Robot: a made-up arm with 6 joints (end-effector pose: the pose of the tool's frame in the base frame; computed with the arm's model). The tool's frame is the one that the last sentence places.
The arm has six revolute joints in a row. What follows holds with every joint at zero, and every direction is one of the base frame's. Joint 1 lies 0.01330 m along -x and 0.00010 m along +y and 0.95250 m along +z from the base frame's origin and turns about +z. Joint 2 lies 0.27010 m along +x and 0.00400 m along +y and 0.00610 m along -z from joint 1 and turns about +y. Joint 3 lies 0.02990 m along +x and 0.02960 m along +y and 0.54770 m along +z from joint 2 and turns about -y. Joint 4 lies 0.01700 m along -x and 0.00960 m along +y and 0.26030 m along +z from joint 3 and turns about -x. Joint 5 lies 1.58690 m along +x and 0.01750 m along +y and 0.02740 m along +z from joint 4 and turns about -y. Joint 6 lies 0.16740 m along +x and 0.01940 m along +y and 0.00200 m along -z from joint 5 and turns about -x. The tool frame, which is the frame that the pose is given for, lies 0.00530 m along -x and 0.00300 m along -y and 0.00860 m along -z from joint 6; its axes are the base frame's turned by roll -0.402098, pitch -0.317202 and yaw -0.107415 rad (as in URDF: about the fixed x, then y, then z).
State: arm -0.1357 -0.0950 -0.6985 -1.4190 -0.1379 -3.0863
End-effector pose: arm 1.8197 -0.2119 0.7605 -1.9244 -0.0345 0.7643
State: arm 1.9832 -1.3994 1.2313 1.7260 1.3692 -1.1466
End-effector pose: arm 0.4923 -1.7015 1.6920 0.9752 -2.8864 -0.5792
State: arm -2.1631 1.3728 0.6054 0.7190 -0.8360 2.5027
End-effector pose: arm -1.2011 -1.7843 -0.0207 -0.5721 1.2838 1.2332
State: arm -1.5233 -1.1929 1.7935 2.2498 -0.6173 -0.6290
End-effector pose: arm -0.1458 1.9422 1.1650 0.4710 1.0678 1.4199
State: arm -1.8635 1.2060 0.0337 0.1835 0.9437 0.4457
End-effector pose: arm -0.4402 -1.7671 -0.2695 -0.7826 0.6996 -1.5539
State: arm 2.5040 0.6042 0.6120 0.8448 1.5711 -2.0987
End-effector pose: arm -1.8877 1.1207 1.7442 -0.9761 -0.7527 -2.1743
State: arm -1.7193 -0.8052 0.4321 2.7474 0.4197 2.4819
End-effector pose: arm -0.0098 -0.3145 3.0191 -0.3294 -1.2060 -1.3894
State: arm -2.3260 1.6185 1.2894 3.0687 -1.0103 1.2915
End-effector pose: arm -1.7221 -1.8260 0.7045 0.0456 -1.9556 -1.5881
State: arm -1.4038 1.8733 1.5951 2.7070 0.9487 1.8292
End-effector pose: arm 0.4705 -2.3623 0.3964 1.7571 0.2821 -1.7718
